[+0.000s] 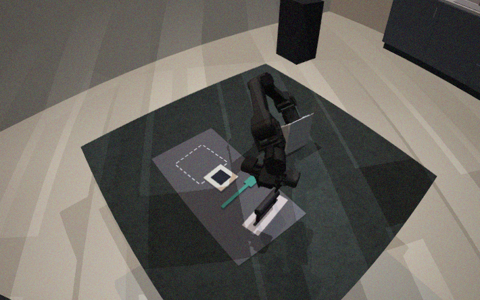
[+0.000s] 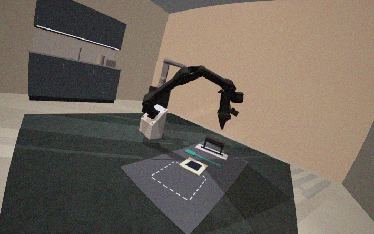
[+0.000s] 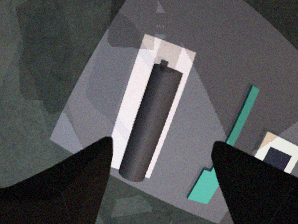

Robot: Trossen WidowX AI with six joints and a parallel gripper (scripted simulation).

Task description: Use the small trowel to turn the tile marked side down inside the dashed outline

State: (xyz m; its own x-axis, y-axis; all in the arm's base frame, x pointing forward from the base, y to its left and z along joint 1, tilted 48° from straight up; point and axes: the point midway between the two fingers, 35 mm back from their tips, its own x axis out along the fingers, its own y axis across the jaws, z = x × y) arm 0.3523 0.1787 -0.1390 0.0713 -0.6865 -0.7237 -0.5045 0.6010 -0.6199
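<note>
My gripper tip is 13 cm above the trowel and 1 cm short of it. From my gripper tip the other things lie so: grey mat 21 cm to the right, 18 cm below, 5 cm ahead; then teal flat tool 16 cm below, 14 cm to the right, 1 cm behind; then tile 25 cm to the right, 16 cm below, 3 cm ahead.
</note>
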